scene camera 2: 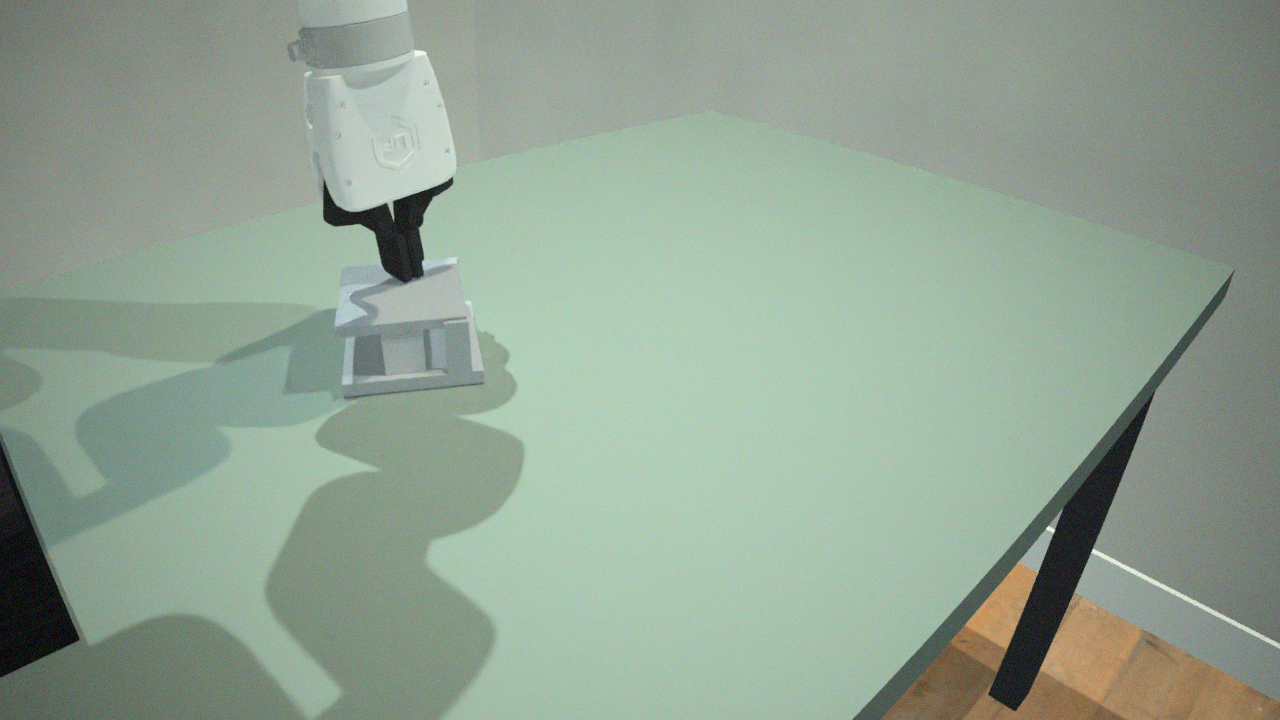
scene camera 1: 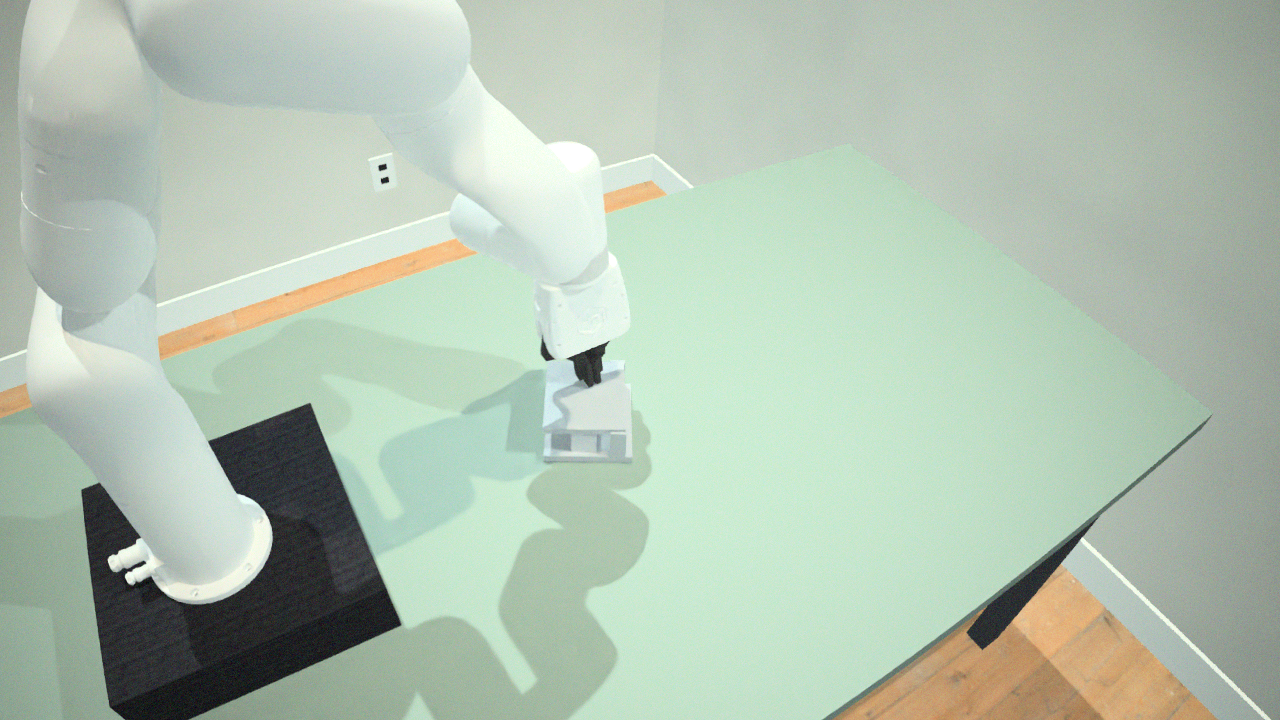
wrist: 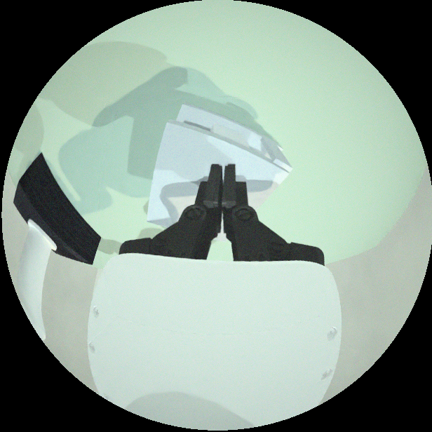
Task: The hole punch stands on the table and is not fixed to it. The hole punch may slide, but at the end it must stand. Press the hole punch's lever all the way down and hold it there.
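Places are measured from the arm's base along level axes (x left, y back, z up), in centimetres.
Pixels of known places: gripper, fingertip midpoint: (scene camera 2: 406, 275) (scene camera 1: 589, 378); arm's base, link origin: (scene camera 1: 212, 548).
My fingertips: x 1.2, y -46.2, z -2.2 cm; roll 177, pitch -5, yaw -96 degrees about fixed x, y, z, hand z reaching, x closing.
Ahead of a thing's pixels: the offset from my fingertips to its top centre. Level surfaces: height alone.
The pale grey hole punch {dx -2.1, dy +1.5, dz -0.1 cm} (scene camera 1: 588, 442) (scene camera 2: 407, 351) (wrist: 200, 114) stands upright on the green table {dz -5.7 cm} (scene camera 1: 805, 358) (scene camera 2: 716, 358) (wrist: 325, 125). Its wide flat lever {dx -1.9, dy +1.9, dz -0.1 cm} (scene camera 1: 595, 410) (scene camera 2: 416, 307) (wrist: 185, 152) lies over the base, with an open gap below its near edge in both scene views. My gripper (scene camera 1: 590, 384) (scene camera 2: 409, 278) (wrist: 224, 180) is shut and empty, pointing down, with its fingertips at the top of the lever near its far end. They appear to touch it. The space under the lever's far end is hidden, so how far down the lever is cannot be told.
The black mounting block (scene camera 1: 286, 474) (scene camera 2: 31, 573) (wrist: 57, 210) of the arm stands to the left of the hole punch. The arm reaches over the table from there and casts shadows around the hole punch. Walls stand behind the table.
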